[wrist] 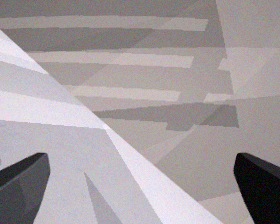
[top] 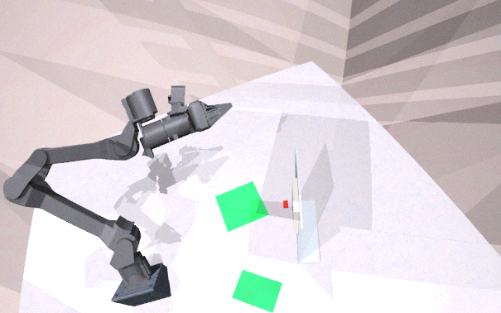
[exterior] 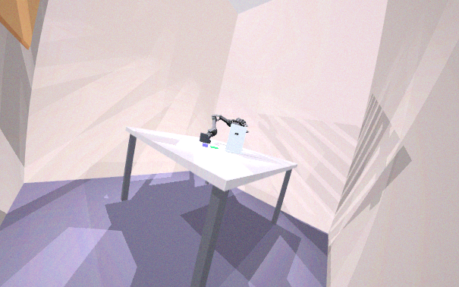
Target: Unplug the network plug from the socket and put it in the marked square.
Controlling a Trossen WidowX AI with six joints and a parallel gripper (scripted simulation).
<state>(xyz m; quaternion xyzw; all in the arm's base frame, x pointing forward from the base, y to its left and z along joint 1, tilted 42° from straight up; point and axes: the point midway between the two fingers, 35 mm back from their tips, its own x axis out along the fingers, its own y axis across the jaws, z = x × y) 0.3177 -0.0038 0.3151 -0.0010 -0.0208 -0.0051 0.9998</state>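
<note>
Now: the network plug 260 mm to the right of my gripper tip, 80 mm below it and 20 mm ahead of it. Also, from my gripper tip: upright panel: 270 mm to the right, 140 mm below, 30 mm ahead.
</note>
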